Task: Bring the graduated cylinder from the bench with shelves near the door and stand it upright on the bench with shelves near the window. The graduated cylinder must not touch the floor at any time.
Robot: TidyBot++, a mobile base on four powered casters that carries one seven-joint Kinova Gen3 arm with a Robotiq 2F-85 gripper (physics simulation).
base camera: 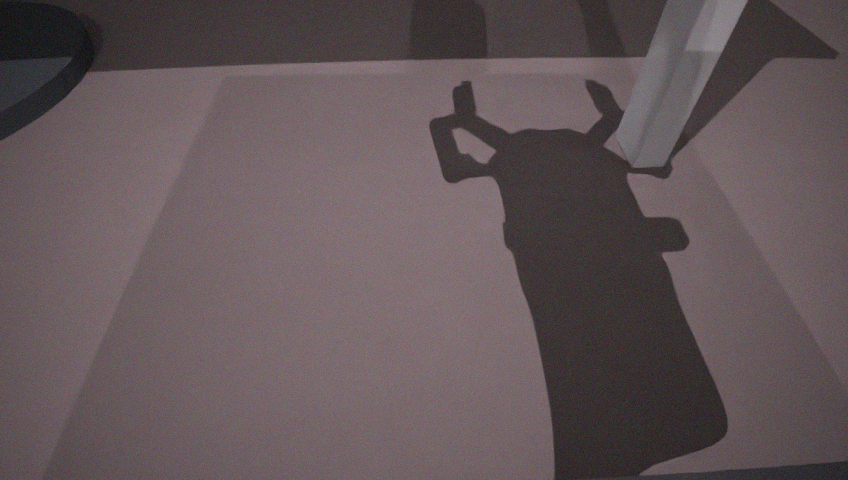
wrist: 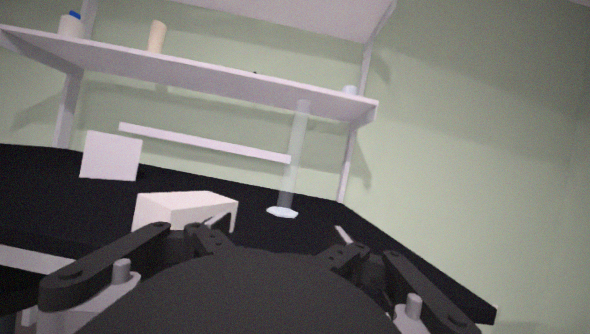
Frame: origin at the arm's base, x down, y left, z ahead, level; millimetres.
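Seen in the pictures: gripper, fingertip midpoint: (wrist: 280,230).
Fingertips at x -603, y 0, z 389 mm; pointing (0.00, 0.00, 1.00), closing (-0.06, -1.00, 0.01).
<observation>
A point is followed by its place in that frame.
The graduated cylinder (wrist: 295,150) {y -1, x -704, z 750 mm} is a tall, see-through tube with a pale round foot. It stands upright on the black bench top (wrist: 210,182) {y 342, x -517, z 1041 mm} in the wrist view, right of the middle, in front of the shelf unit's right part. My gripper (wrist: 280,230) {y 0, x -603, z 389 mm} is open and empty at the bottom of the wrist view. It is apart from the cylinder, whose foot shows beyond the gap between the fingers. Which of the two benches this is, I cannot tell. The cylinder does not show in the base camera view.
A white box (wrist: 187,205) {y 135, x -575, z 491 mm} and a pale square block (wrist: 111,157) {y 522, x -582, z 756 mm} stand left of the cylinder. A shelf (wrist: 225,82) {y 349, x -955, z 1007 mm} above holds a beige cylinder (wrist: 157,37) {y 666, x -1084, z 991 mm} and a blue-capped white container (wrist: 71,27) {y 1078, x -1073, z 1009 mm}. In the base view, a grey leg (base camera: 666,101) {y -257, x 307, z 498 mm} stands right; a dark rounded object (base camera: 80,77) {y 479, x 393, z 711 mm} is left.
</observation>
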